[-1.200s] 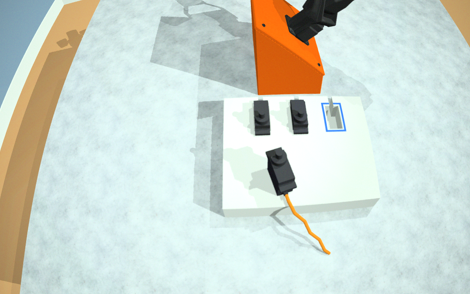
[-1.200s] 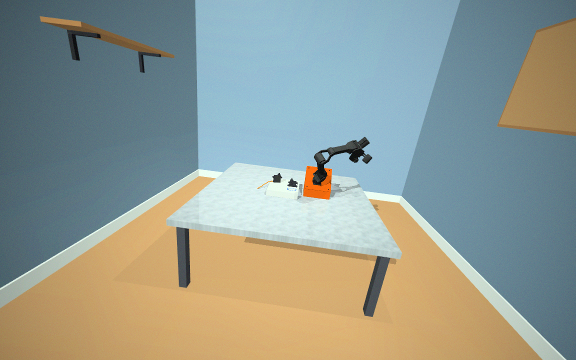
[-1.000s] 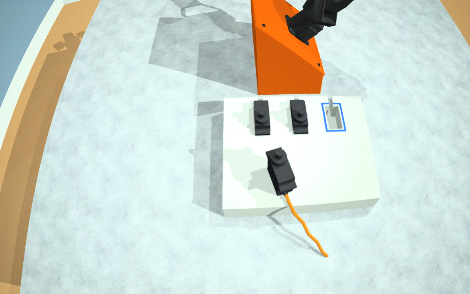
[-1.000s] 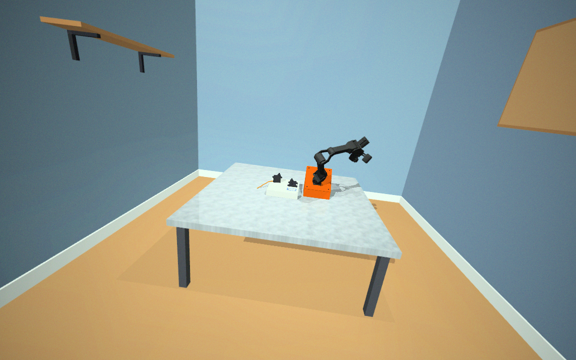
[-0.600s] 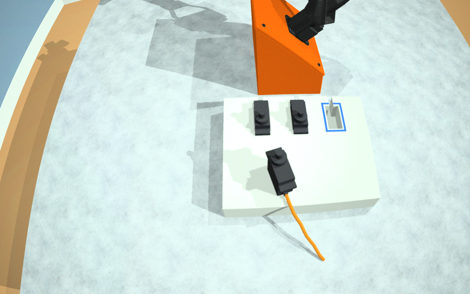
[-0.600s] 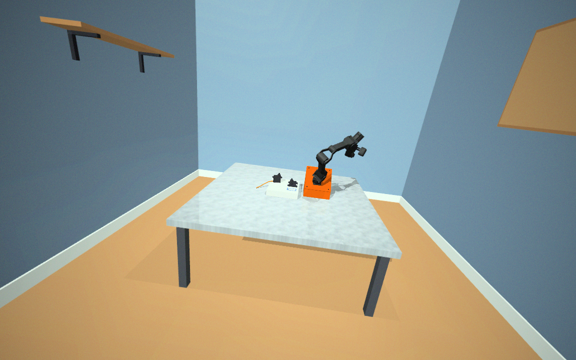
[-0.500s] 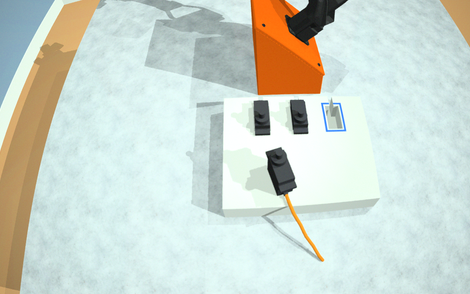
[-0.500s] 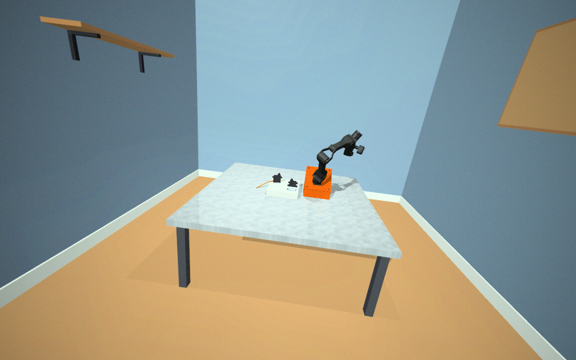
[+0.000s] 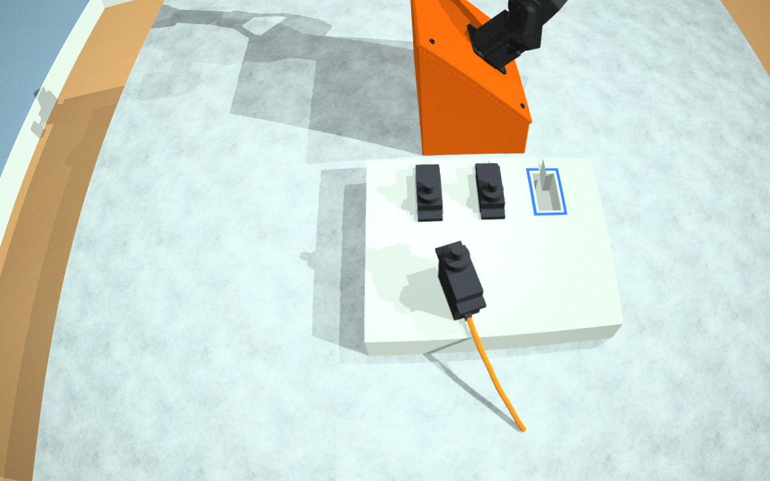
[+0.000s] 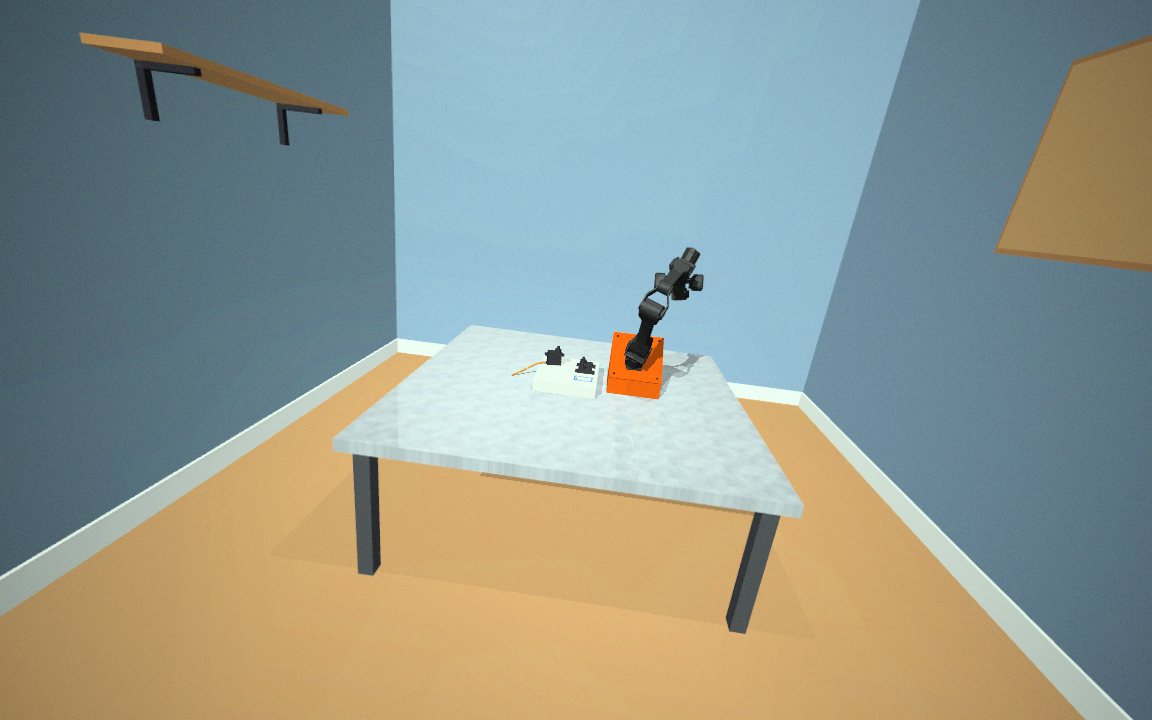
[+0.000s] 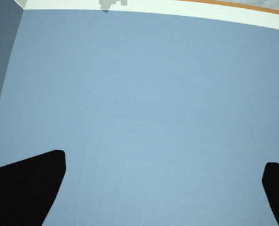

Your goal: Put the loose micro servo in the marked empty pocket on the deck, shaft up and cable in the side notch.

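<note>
My gripper tip is now 440 mm short of the white deck, 150 mm to the right of it and 390 mm above it.
</note>
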